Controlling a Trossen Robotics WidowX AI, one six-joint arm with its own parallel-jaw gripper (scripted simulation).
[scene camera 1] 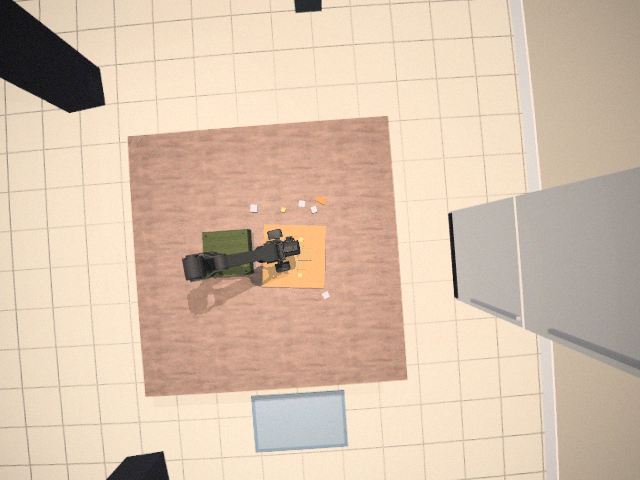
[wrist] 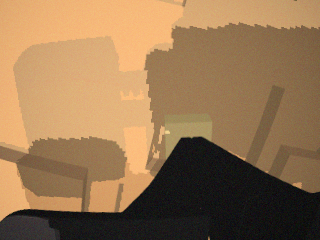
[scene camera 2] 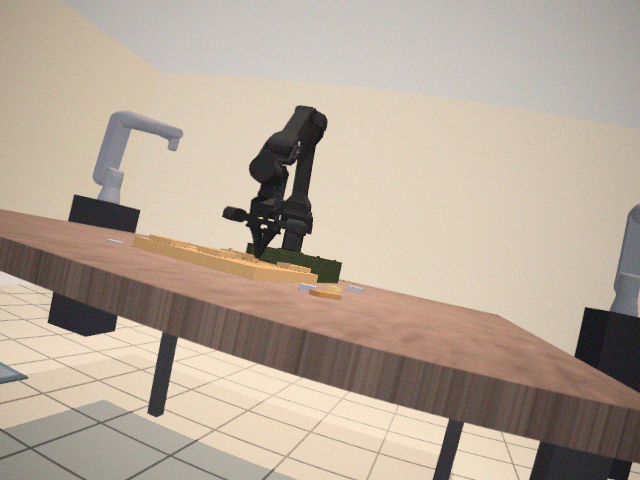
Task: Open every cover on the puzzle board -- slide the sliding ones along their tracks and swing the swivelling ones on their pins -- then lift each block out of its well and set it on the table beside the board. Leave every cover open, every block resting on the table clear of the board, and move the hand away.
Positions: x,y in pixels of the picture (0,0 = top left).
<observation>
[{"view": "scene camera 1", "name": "orange puzzle board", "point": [314,236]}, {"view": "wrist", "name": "my gripper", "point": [190,147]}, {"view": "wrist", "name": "yellow block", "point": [194,124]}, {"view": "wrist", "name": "orange puzzle board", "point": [92,90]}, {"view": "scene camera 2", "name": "my gripper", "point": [256,258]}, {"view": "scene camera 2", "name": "orange puzzle board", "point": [252,269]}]
</observation>
